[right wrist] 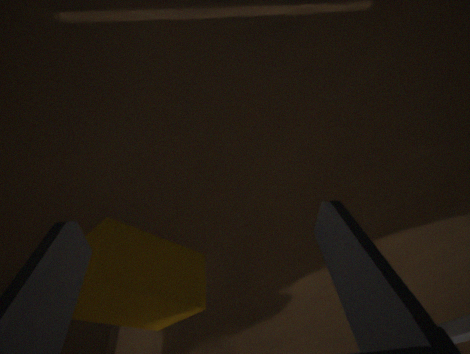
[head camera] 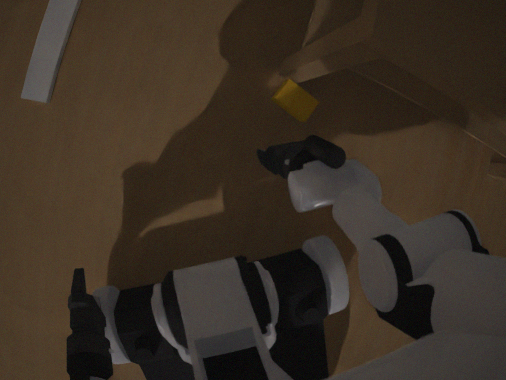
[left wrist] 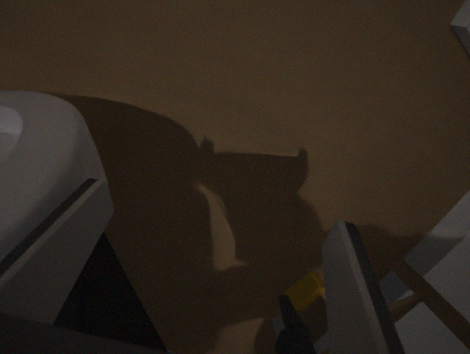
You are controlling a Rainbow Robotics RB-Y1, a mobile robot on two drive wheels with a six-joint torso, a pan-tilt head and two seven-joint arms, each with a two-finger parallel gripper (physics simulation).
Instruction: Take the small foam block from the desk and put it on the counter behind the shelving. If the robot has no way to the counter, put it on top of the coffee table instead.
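Places are measured from the robot's base along level axes (x ahead, y left, z up), in millimetres.
Pixels of known places: left gripper, between the fingertips: [head camera: 87,283] [left wrist: 217,215]; right gripper, between the fingertips: [right wrist: 206,225] [head camera: 282,149] [left wrist: 278,307].
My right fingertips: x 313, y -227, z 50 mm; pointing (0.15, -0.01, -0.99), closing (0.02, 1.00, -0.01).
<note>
Behind a point stands the place of what it marks.
A small yellow block [head camera: 296,101] {z 45, x 416, y -285 mm} [left wrist: 304,291] {z 31, x 405, y -262 mm} [right wrist: 145,280] {z 36, x 392, y -274 mm}, matching the foam block, shows beyond the right gripper's fingers. My right gripper [head camera: 286,149] {z 50, x 313, y -227 mm} [right wrist: 206,225] {z 50, x 313, y -227 mm} is open and empty. In the right wrist view the block lies towards the left finger, which covers its left edge; a gap separates it from the right finger. I cannot tell what the block rests on. My left gripper [head camera: 78,271] [left wrist: 217,215] {z 166, x 148, y 265 mm} is open and empty, well to the left of the block in the head view. The counter, shelving and coffee table cannot be made out.
A brown wooden piece of furniture [head camera: 425,45] {z 450, x 470, y -362 mm} fills the upper right of the head view, close to the block. A pale grey bar [head camera: 50,50] lies at the upper left on a brown wood-like surface [head camera: 150,75] {z 1, x 552, y 33 mm}. Dark arm shadows cross the surface.
</note>
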